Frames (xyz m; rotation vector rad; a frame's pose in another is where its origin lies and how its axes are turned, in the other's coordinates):
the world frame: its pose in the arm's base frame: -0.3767 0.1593 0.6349 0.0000 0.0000 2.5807
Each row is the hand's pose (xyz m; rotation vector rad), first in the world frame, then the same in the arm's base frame.
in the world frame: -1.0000 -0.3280 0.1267 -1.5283 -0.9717 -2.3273
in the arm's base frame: 0.6446 -0.0949 0.7616 0.3723 -1.2666 -0.2700
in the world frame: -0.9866 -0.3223 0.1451 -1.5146 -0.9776 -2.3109
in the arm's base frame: 0.6302 -0.0926 0.7800 0.3810 -1.2643 -0.2504
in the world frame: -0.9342 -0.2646 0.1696 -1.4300 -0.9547 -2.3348
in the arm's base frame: 0.5551 -0.1136 0.8045 0.3828 -1.2025 -0.2256
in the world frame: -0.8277 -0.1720 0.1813 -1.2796 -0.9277 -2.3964
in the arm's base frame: 0.4157 -0.1353 0.8162 0.3931 -1.0876 -0.2102
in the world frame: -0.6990 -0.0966 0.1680 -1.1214 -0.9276 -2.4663
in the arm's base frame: 0.2666 -0.1307 0.8029 0.4220 -0.9693 -0.2163
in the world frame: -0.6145 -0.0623 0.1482 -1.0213 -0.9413 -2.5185
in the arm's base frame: 0.1768 -0.1148 0.7831 0.4481 -0.8949 -0.2364
